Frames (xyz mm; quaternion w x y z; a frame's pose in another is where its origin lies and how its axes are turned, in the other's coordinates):
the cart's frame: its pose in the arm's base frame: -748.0 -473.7 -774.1 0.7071 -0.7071 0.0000 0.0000
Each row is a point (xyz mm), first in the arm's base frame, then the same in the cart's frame.
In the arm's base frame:
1: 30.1 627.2 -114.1
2: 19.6 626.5 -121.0
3: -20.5 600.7 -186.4
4: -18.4 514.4 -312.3
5: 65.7 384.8 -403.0
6: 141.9 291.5 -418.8
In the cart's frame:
1: 778.1 -660.0 1100.9
2: 767.6 -653.1 1100.2
3: 727.5 -587.7 1074.4
4: 729.6 -461.8 988.1
5: 813.7 -371.1 858.5
6: 889.9 -355.3 765.2

